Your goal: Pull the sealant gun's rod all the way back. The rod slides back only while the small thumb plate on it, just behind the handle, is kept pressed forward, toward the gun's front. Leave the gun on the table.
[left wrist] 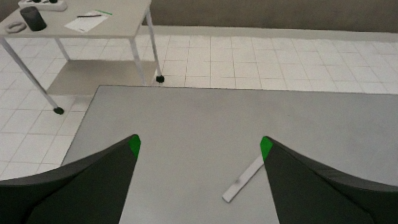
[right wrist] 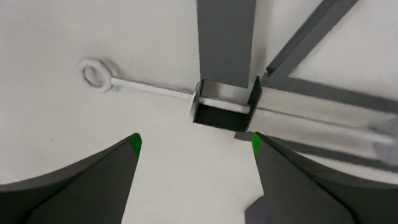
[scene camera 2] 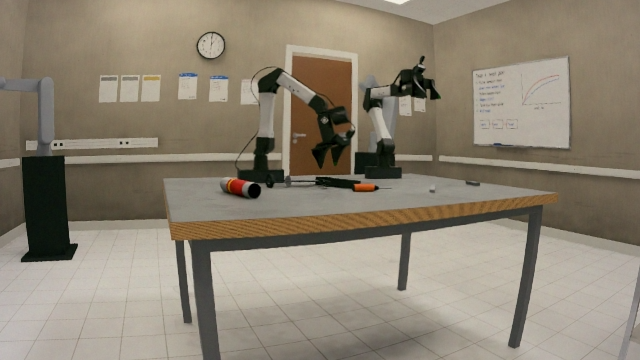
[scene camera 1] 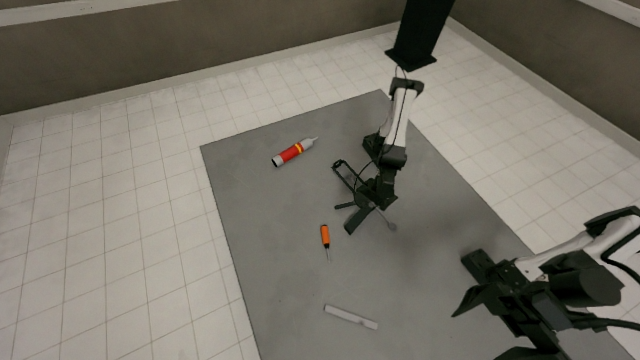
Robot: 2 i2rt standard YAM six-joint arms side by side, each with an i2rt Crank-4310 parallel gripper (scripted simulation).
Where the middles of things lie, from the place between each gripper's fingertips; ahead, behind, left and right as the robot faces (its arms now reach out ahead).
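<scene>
The dark sealant gun (right wrist: 224, 41) is 3 cm ahead of my right hand (scene camera 2: 328, 167), and it's 5 cm to the right of that hand and 6 cm below it.
For my left hand (scene camera 1: 468, 340), the dark sealant gun is 160 mm behind my left hand, 480 mm to the right of it and 380 mm below it.
</scene>
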